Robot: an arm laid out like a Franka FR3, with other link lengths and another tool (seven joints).
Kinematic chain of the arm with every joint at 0, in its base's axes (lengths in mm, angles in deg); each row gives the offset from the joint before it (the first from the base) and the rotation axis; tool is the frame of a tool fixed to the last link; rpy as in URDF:
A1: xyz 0 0 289.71 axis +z
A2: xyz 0 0 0 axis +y
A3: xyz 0 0 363.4 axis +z
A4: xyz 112.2 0 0 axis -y
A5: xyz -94.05 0 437.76 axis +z
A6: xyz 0 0 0 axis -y
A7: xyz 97.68 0 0 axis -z
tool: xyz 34 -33 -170.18 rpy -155.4 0 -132.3
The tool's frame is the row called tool.
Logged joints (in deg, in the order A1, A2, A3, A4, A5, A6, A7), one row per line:
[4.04 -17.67 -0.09 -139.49 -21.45 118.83 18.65]
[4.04 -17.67 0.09 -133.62 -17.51 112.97 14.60]
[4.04 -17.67 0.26 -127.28 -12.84 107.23 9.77]
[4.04 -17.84 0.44 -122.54 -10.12 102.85 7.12]
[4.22 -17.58 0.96 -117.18 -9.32 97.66 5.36]
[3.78 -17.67 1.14 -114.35 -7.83 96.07 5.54]
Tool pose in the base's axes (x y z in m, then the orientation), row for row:
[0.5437 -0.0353 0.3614 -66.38 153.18 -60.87]
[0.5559 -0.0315 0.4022 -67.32 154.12 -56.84]
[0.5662 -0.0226 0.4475 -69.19 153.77 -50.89]
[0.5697 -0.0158 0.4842 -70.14 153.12 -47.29]
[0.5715 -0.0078 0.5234 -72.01 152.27 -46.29]
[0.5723 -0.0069 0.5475 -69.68 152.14 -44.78]
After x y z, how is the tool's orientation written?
As a rotation vector, in degrees.
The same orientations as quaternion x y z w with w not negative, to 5 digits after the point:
[-0.37349 0.86186 -0.34248 0.02011]
[-0.37912 0.86795 -0.32010 0.02158]
[-0.39261 0.87254 -0.28877 0.03375]
[-0.40056 0.87445 -0.27007 0.04420]
[-0.41179 0.87075 -0.26471 0.04638]
[-0.40155 0.87674 -0.25806 0.05908]

